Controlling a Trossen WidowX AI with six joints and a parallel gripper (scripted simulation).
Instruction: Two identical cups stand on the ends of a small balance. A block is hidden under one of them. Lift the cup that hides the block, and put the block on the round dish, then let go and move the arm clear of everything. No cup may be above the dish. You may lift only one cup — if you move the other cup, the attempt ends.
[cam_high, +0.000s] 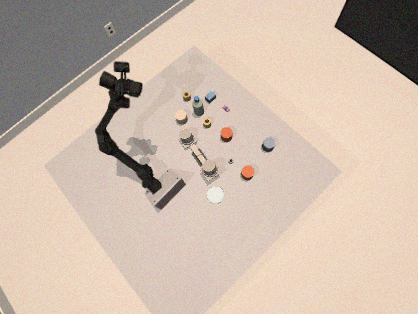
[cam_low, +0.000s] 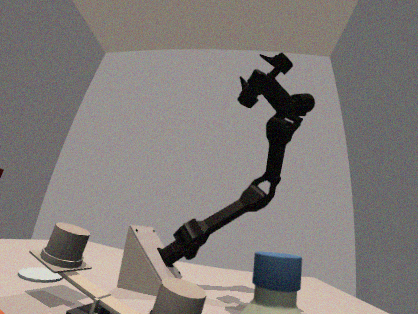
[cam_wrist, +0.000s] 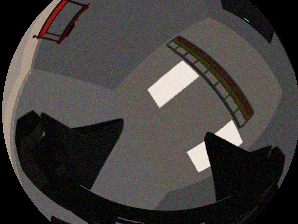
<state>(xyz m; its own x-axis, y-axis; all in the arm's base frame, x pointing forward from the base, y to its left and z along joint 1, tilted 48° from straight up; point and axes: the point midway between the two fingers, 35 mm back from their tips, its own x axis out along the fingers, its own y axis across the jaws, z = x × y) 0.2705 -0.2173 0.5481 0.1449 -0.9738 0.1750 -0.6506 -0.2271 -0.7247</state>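
Now: gripper tip 640 mm above the grey block, 150 mm short of it and 70 mm to the left of it. From my gripper tip the other things lie so: grey cup 570 mm below, 340 mm to the right, 140 mm ahead; blue cube 660 mm below, 440 mm ahead, 80 mm to the left; tan cup 640 mm below, 200 mm ahead, 90 mm to the left.
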